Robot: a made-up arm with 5 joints.
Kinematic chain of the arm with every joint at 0, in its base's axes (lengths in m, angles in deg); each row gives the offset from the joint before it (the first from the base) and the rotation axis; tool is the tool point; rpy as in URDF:
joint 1: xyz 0.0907 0 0.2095 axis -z
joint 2: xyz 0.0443 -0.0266 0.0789 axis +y
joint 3: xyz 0.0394 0 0.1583 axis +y
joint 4: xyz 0.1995 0 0.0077 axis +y
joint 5: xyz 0.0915 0.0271 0 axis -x
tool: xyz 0 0 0 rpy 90 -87.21 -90
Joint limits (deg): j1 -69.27..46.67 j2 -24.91..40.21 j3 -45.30..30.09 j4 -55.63..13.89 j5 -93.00..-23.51
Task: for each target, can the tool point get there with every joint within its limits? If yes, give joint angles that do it. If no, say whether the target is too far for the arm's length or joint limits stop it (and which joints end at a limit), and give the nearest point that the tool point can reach.
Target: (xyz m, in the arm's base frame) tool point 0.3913 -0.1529 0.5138
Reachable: yes | joints 27.04 -10.57 3.65 -12.82 -55.80
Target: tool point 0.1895 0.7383 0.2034
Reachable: no: too far | nearest point 0.2506 0.4240 0.2929 | short by 0.332 m
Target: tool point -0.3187 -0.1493 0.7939
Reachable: no: too far | nearest point 0.1048 -0.0143 0.7131 | short by 0.452 m
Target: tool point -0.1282 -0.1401 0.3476
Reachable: no: joint limits stop it (at a limit: joint 1, joint 2, joint 3, joint 4) | nearest point 0.2964 -0.2173 0.4083 | short by 0.436 m
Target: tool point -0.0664 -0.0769 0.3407
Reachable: no: joint limits stop it (at a limit: joint 1, joint 2, joint 3, joint 4) | nearest point 0.2964 -0.2173 0.4083 | short by 0.395 m
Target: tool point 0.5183 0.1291 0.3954
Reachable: yes | joints -16.73 31.76 -20.67 -26.29 -69.64
